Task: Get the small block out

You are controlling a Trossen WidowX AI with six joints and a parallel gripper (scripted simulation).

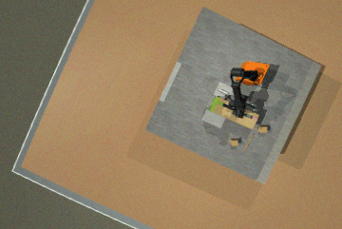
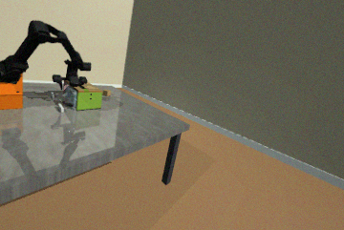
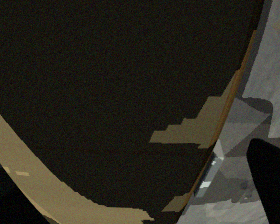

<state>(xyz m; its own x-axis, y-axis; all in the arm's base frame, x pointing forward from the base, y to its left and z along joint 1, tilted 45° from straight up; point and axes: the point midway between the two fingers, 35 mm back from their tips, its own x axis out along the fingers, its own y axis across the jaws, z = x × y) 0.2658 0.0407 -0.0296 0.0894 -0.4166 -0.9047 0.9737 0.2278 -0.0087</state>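
Right now the box is 4 cm ahead of my gripper tip and 2 cm below it.
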